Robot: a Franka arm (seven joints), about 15 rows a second.
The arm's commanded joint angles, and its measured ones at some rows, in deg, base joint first. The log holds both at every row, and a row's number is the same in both.
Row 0, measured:
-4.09 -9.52 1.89 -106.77 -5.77 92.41 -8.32
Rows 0 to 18, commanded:
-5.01 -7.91 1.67 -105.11 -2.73 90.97 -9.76
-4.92 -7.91 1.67 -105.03 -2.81 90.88 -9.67
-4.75 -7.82 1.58 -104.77 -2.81 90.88 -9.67
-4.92 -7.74 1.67 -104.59 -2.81 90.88 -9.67
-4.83 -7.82 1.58 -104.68 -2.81 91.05 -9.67
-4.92 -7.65 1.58 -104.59 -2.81 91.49 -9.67
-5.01 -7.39 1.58 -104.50 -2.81 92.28 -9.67
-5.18 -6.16 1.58 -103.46 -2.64 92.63 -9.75
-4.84 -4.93 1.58 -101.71 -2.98 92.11 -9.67
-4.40 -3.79 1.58 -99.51 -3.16 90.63 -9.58
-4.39 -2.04 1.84 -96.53 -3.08 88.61 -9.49
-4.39 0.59 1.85 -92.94 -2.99 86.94 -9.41
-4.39 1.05 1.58 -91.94 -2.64 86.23 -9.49
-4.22 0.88 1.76 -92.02 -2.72 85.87 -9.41
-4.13 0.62 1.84 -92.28 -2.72 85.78 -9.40
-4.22 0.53 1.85 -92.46 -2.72 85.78 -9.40
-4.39 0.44 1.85 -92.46 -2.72 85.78 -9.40
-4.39 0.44 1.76 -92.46 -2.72 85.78 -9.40
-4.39 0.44 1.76 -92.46 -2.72 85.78 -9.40
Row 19, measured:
-4.05 0.01 1.79 -93.85 -4.31 87.31 -8.33
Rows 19 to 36, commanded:
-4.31 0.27 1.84 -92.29 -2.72 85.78 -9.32
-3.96 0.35 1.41 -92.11 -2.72 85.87 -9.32
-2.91 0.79 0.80 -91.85 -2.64 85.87 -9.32
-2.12 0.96 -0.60 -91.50 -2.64 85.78 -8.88
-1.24 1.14 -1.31 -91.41 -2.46 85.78 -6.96
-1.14 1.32 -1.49 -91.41 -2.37 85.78 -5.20
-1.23 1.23 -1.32 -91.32 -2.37 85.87 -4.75
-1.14 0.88 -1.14 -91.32 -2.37 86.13 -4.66
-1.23 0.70 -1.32 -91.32 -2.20 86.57 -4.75
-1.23 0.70 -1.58 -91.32 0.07 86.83 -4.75
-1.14 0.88 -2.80 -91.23 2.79 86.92 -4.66
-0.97 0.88 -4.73 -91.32 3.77 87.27 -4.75
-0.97 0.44 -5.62 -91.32 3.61 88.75 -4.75
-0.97 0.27 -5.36 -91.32 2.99 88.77 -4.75
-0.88 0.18 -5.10 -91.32 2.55 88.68 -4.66
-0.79 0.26 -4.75 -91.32 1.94 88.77 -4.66
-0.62 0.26 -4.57 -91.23 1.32 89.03 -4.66
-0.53 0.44 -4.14 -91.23 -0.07 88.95 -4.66
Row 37, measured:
-0.88 0.22 -4.83 -91.63 1.45 88.44 -4.99
